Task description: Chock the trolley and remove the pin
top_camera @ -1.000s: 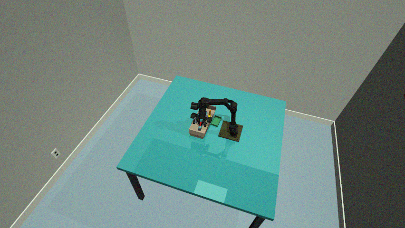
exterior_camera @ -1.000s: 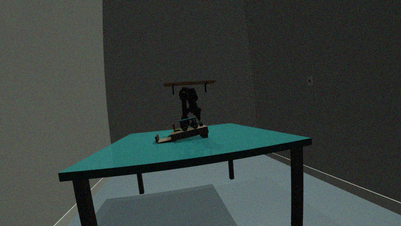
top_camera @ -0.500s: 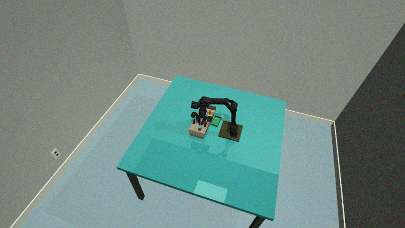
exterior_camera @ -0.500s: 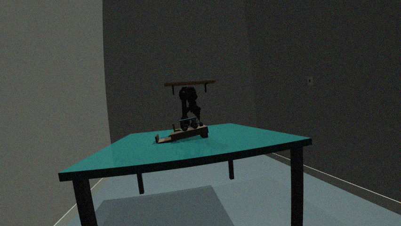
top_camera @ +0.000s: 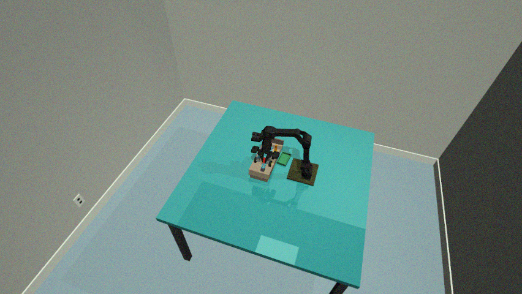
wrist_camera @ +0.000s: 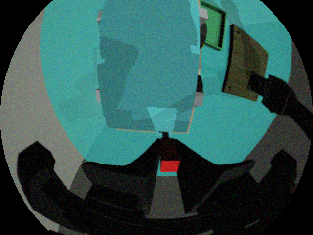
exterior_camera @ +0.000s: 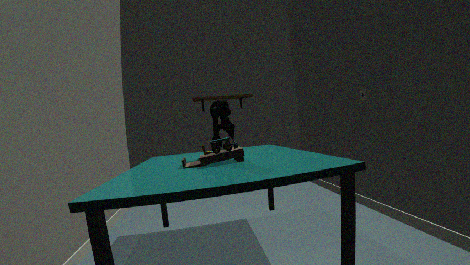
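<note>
The green tray lies 200 mm to the right of my gripper tip, 160 mm below it and 90 mm behind it. Also, from my gripper tip: ramp 100 mm below, 90 mm to the right, 30 mm ahead; then red-headed stop pin right at my gripper tip; then blue trolley 90 mm to the right, 40 mm below, 30 mm ahead.
</note>
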